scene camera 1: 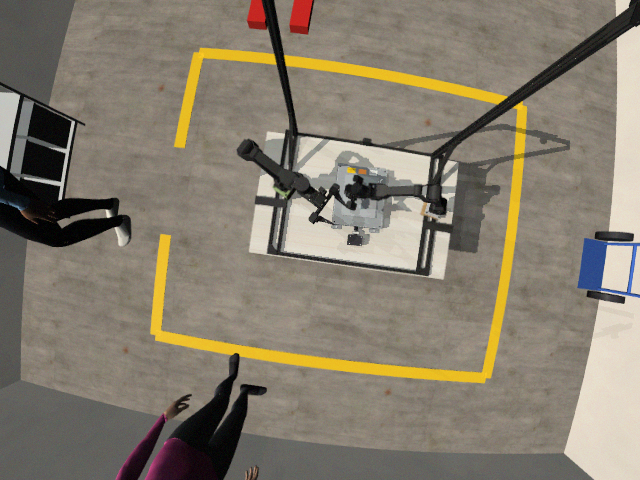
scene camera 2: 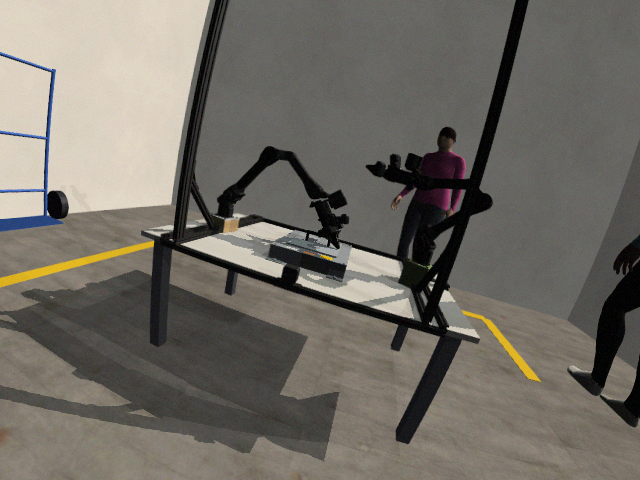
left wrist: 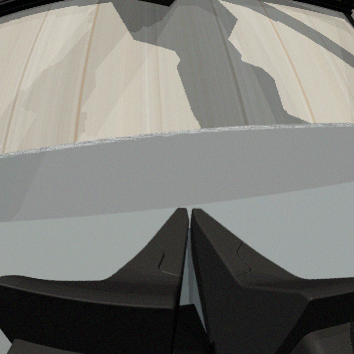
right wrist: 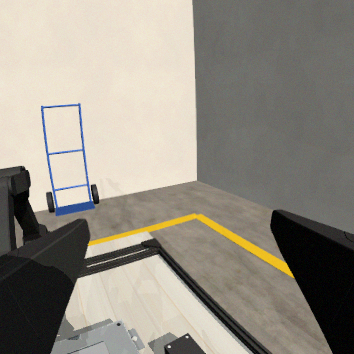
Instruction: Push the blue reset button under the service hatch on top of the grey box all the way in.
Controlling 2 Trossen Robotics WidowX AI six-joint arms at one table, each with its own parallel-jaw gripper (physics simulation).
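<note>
The grey box (scene camera 1: 373, 219) (scene camera 2: 289, 253) (left wrist: 75, 255) (right wrist: 117, 336) lies on the table, with orange and yellow labels along one edge. The blue reset button does not show, and whether the hatch is open is not clear. Thin black posts (scene camera 2: 308, 235) stand up from the box top in scene camera 2. My left gripper (scene camera 2: 338, 245) (left wrist: 187, 216) points down low over the box top, fingertips almost together with nothing visible between them. My right gripper (scene camera 2: 369, 167) (right wrist: 180, 224) is wide open and empty, raised well above the table and level.
A small black block (scene camera 1: 354, 239) (right wrist: 184, 346) lies beside the box. Black frame rails edge the table (scene camera 1: 259, 242) (scene camera 2: 467, 333), with tall posts (scene camera 1: 281, 67) (scene camera 2: 496, 108) rising from it. A person in magenta (scene camera 1: 178, 459) (scene camera 2: 443, 167) stands beyond the table. A blue hand truck (scene camera 1: 592, 263) (right wrist: 75, 208) stands on the floor.
</note>
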